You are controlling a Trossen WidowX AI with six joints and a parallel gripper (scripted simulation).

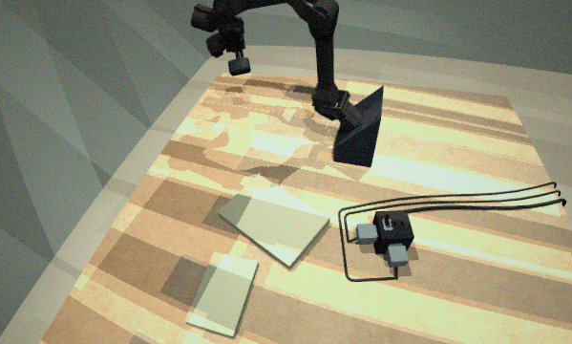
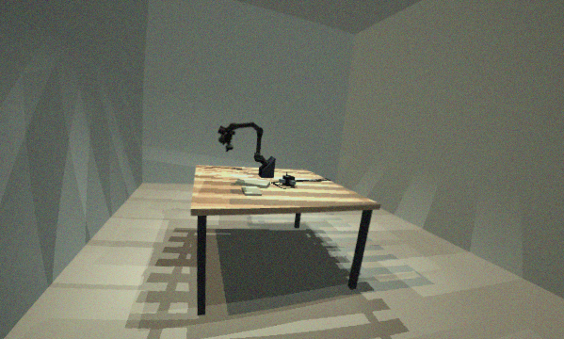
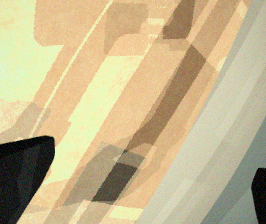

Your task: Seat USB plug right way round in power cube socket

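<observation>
My gripper tip is now 540 mm to the right of the grey USB plug, 400 mm short of it and 140 mm above it.
</observation>
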